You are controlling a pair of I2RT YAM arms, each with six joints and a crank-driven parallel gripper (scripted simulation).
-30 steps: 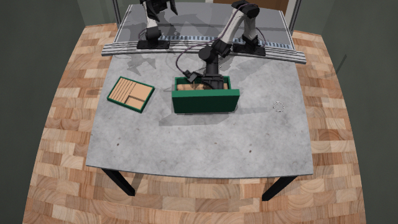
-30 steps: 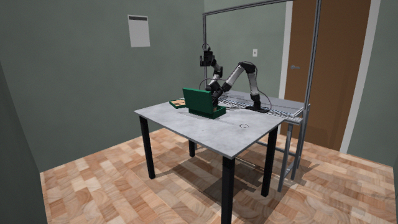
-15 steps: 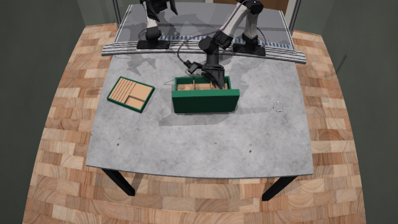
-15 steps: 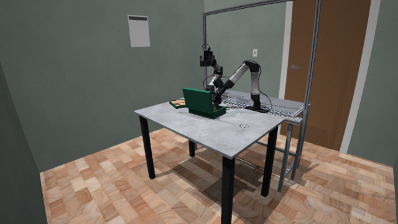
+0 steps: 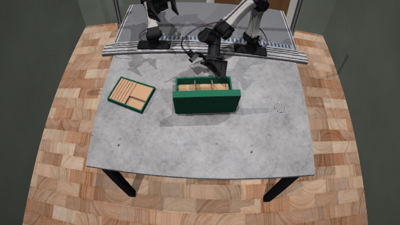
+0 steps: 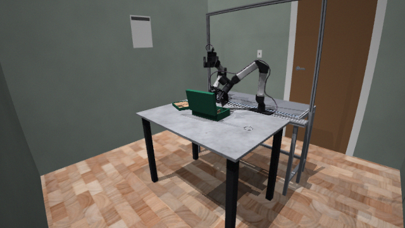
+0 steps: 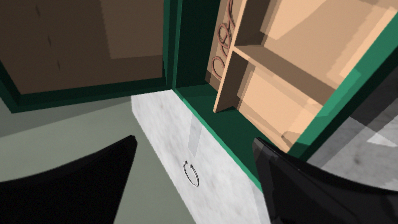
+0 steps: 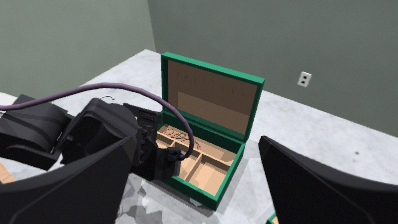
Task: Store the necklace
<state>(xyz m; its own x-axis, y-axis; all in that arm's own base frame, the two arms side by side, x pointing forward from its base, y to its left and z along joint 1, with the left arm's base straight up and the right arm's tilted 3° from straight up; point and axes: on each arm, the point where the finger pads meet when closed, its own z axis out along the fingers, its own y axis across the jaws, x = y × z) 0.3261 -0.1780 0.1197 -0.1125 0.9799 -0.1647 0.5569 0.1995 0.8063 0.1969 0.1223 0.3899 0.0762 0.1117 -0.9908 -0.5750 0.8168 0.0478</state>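
Now: left hand 7 cm to the left of the green jewelry box and 7 cm short of it. Round my left hand: green-rimmed tray (44 cm to the right, 10 cm below, 5 cm ahead).
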